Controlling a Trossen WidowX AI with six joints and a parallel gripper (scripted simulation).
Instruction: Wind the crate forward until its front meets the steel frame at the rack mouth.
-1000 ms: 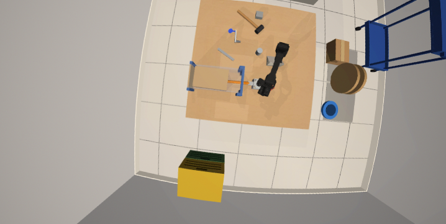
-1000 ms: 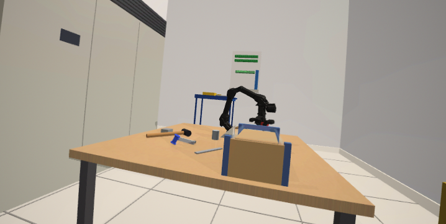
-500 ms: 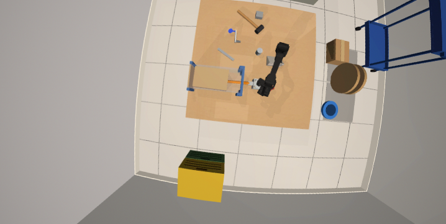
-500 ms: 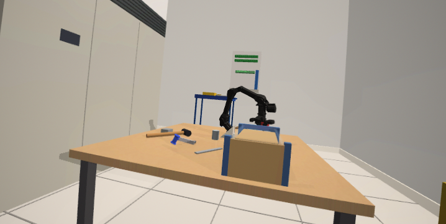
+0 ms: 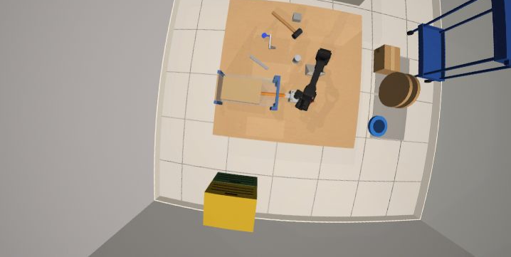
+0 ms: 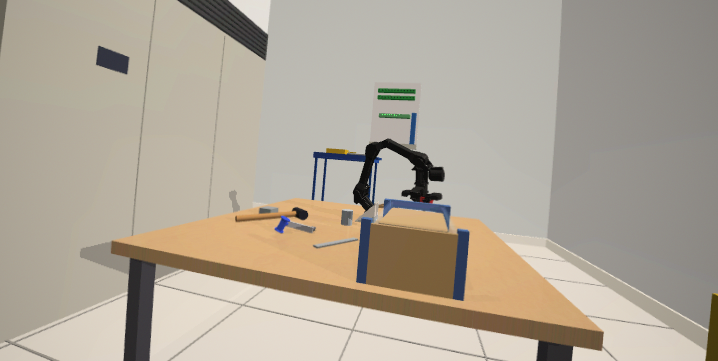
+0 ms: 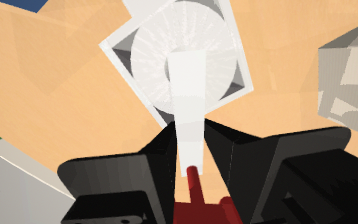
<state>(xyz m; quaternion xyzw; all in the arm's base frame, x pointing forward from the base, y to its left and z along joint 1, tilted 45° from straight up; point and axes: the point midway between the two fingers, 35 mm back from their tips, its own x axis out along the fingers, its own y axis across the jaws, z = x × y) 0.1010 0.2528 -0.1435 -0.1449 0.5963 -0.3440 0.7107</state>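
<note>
Right now the red-knobbed crank handle is 1 cm behind my gripper tip and 2 cm above it. From my gripper tip the other things lie so: blue steel frame (21 cm ahead, 2 cm above); red grip (5 cm behind, 2 cm to the left, 5 cm above); hand winch (3 cm ahead, 3 cm to the right, 6 cm below).
</note>
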